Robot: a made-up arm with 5 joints. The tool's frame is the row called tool.
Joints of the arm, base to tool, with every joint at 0 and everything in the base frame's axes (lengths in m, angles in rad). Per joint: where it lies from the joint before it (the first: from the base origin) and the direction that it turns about. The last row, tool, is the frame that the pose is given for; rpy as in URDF.
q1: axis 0 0 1 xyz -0.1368 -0.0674 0.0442
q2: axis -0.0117 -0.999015 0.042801 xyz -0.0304 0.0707 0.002
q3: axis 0 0 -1 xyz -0.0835 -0.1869 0.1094
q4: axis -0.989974 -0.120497 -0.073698 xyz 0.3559 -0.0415 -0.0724
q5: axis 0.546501 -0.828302 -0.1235 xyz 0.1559 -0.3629 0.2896
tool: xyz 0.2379 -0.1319 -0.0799 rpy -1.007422 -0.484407 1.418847
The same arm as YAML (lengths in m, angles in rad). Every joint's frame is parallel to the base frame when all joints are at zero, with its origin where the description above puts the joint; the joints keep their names.
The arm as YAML. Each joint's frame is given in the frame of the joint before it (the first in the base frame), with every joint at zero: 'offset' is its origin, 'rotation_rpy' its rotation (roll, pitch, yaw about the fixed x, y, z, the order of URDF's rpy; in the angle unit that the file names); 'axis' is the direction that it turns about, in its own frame. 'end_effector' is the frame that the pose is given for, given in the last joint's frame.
length_unit: m
angle_unit: rad
chain:
  - id: q1
    offset: [-0.1368, -0.0674, 0.0442]
    rotation_rpy: [0.0, 0.0, 0.0]
    axis: "+z"
  - id: q2
    offset: [-0.0304, 0.0707, 0.002]
    rotation_rpy: [0.0, 0.0, 0.0]
    axis: [-0.0117, -0.999015, 0.042801]
  - id: q3
    offset: [-0.0835, -0.1869, 0.1094]
    rotation_rpy: [0.0, 0.0, 0.0]
    axis: "-z"
  - id: q4
    offset: [0.3559, -0.0415, -0.0724]
    rotation_rpy: [0.0, 0.0, 0.0]
    axis: [-0.989974, -0.120497, -0.073698]
  - id: q5
    offset: [0.1559, -0.3629, 0.2896]
    rotation_rpy: [0.0, 0.0, 0.0]
    axis: [0.546501, -0.828302, -0.1235]
end_effector:
  offset: [0.2379, -0.1319, -0.0799]
  rotation_rpy: [-1.0074, -0.4844, 1.4188]

